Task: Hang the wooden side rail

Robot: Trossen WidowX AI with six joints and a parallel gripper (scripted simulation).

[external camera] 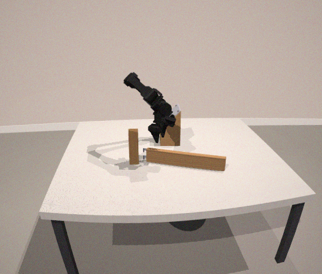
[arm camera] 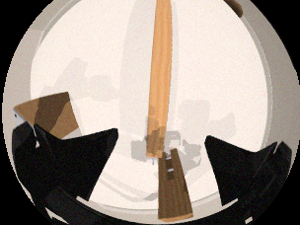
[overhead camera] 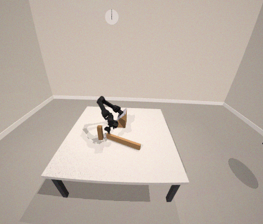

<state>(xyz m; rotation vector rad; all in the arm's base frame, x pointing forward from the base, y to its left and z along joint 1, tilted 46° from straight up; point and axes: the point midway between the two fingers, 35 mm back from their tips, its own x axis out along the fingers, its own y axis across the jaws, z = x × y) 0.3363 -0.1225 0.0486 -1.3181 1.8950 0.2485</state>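
The headboard post is 130 mm to the right of my gripper tip, 50 mm below it and 30 mm behind it.
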